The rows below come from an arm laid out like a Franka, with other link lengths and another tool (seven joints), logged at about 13 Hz.
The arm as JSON. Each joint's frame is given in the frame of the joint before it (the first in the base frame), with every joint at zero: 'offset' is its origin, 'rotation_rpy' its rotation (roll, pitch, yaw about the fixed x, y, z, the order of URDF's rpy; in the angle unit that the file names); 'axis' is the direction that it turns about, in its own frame. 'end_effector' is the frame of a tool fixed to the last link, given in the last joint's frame.
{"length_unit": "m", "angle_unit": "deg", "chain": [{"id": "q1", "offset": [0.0, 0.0, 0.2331], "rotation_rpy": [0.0, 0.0, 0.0], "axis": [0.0, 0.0, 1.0]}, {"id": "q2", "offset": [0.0, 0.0, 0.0], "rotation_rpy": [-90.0, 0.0, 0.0], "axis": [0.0, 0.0, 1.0]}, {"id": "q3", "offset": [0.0, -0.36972, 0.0], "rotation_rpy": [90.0, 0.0, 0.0], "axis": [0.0, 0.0, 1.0]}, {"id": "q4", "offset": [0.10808, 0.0, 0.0], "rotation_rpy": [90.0, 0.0, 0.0], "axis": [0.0, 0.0, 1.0]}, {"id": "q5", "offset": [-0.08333, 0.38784, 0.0], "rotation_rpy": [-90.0, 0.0, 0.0], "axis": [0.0, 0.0, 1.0]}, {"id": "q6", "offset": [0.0, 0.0, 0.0], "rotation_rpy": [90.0, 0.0, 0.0], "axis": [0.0, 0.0, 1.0]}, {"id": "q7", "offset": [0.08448, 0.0, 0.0], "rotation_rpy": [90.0, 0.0, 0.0], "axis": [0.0, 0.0, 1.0]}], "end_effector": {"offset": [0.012, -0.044, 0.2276], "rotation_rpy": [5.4, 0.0, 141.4]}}
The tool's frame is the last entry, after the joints.
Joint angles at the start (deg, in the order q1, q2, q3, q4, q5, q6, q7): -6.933 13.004 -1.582 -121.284 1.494 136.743 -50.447
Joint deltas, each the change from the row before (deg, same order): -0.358 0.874 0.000 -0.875 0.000 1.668 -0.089; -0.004 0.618 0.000 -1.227 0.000 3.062 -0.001; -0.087 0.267 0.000 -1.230 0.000 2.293 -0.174; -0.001 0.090 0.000 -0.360 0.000 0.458 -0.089; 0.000 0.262 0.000 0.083 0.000 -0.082 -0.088; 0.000 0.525 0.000 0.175 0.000 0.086 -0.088; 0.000 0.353 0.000 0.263 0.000 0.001 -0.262; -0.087 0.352 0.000 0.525 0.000 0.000 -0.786; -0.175 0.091 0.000 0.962 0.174 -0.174 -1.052; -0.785 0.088 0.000 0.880 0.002 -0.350 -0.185; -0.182 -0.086 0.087 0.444 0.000 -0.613 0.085; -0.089 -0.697 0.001 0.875 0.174 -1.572 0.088; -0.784 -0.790 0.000 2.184 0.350 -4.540 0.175
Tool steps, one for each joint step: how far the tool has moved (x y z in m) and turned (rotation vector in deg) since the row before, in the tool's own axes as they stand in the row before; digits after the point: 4 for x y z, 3 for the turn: 0.0042 0.0033 0.0128 -0.074 0.100 0.285; 0.0005 0.0004 0.0112 1.219 0.038 0.025; 0.0014 0.0028 0.0079 0.798 0.027 -0.069; 0.0002 0.0018 0.0025 0.008 0.004 -0.083; 0.0001 0.0007 0.0022 -0.261 0.005 -0.089; 0.0001 0.0003 0.0041 -0.263 0.015 -0.089; 0.0001 -0.0008 0.0020 -0.089 -0.013 -0.264; 0.0012 -0.0029 0.0006 0.174 -0.054 -0.703; 0.0019 -0.0072 -0.0043 0.700 -0.162 -0.739; 0.0083 -0.0065 -0.0036 0.449 0.118 0.576; 0.0008 -0.0020 -0.0029 -0.082 -0.016 0.179; 0.0003 -0.0045 -0.0109 0.005 -0.126 0.304; 0.0067 -0.0046 -0.0179 -1.546 -0.202 1.185
